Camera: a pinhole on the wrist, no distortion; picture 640 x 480 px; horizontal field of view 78.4 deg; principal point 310.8 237.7 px. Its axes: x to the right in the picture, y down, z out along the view. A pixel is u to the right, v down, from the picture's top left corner.
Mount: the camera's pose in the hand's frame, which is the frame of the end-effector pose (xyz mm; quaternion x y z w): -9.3 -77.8 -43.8 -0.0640 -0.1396 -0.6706 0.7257
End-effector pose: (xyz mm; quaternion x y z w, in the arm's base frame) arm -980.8 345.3 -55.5 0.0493 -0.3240 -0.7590 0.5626
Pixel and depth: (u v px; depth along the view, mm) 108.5 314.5 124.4
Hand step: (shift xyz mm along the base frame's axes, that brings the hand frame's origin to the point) -7.5 25.5 56.2
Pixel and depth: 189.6 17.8 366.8
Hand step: 77.7 325.6 185.5
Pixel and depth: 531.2 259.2 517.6
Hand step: -397.9 287.5 300.1
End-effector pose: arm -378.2 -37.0 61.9 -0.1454 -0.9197 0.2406 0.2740
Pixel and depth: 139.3 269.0 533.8
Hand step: -154.6 88.2 -469.7
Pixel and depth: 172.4 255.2 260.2
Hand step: -63.9 -7.8 -189.7
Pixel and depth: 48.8 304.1 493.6
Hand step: -139.2 197.7 -451.1
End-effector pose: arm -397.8 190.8 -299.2 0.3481 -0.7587 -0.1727 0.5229
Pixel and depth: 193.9 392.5 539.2
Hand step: -518.2 35.5 66.3
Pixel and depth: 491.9 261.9 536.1
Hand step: -433.7 -150.7 -330.0
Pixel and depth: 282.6 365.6 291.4
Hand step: -238.1 -36.5 -39.4
